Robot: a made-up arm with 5 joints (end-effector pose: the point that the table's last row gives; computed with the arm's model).
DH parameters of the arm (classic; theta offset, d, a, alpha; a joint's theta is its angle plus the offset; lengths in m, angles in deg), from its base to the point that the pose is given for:
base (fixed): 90 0.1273 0 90
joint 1: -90 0.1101 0.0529 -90
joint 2: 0 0.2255 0.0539 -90
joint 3: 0 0.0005 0.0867 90
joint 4: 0 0.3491 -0.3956 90
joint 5: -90 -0.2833 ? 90
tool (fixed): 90 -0.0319 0 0
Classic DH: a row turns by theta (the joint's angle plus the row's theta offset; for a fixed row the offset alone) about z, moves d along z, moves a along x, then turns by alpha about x.
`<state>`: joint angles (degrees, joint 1 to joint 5).
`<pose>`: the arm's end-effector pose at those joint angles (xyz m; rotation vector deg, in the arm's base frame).
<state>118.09 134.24 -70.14 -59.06 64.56</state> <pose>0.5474 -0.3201 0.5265 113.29 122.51 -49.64</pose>
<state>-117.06 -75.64 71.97 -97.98 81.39</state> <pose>0.5582 -0.3730 0.3747 93.45 -40.18 -129.45</pose>
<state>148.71 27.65 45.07 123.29 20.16</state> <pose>0.3676 -0.0811 0.7658 31.62 99.00 104.88</pose>
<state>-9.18 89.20 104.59 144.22 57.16</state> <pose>-0.2156 -0.0993 -0.3307 -132.65 45.35 -106.56</pose>
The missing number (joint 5, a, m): 0.0814
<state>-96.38 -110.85 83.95 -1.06 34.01</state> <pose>0.5191 -0.2601 -0.3341 -89.29 -123.82 54.05</pose>
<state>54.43 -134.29 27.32 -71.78 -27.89</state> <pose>0.7116 0.3102 0.3399 40.24 103.07 116.64</pose>
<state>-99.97 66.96 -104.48 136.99 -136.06</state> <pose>0.6672 -0.4495 -0.1615 -25.17 56.27 80.90</pose>
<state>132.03 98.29 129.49 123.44 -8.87</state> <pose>-0.1760 0.3523 0.4625 -70.57 40.65 39.48</pose>
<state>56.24 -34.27 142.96 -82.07 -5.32</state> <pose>-0.2484 0.1100 -0.1585 -97.46 -58.76 26.32</pose>
